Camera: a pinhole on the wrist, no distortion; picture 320 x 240 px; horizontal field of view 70.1 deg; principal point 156.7 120.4 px. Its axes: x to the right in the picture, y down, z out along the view. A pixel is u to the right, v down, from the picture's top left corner.
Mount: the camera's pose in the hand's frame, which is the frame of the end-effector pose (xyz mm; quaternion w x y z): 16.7 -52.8 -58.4 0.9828 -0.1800 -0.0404 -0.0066
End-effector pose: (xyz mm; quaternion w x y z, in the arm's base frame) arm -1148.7 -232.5 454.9 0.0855 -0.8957 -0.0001 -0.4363
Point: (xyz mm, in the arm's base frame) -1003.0 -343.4 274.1
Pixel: 130.2 185.9
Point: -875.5 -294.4 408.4
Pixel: 262.4 144.4
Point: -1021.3 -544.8 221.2
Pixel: outside the picture
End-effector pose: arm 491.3 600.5 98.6 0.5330 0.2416 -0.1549 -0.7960
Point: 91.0 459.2 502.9
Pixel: 238.0 34.3
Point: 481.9 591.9 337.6
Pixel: 130.0 167.3
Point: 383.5 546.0 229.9
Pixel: 213.7 93.9
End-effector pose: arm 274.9 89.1 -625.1 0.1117 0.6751 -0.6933 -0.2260
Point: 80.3 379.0 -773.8
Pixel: 11.4 132.6
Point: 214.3 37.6 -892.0
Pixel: 241.4 19.1
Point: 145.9 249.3 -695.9
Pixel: 30.6 162.8
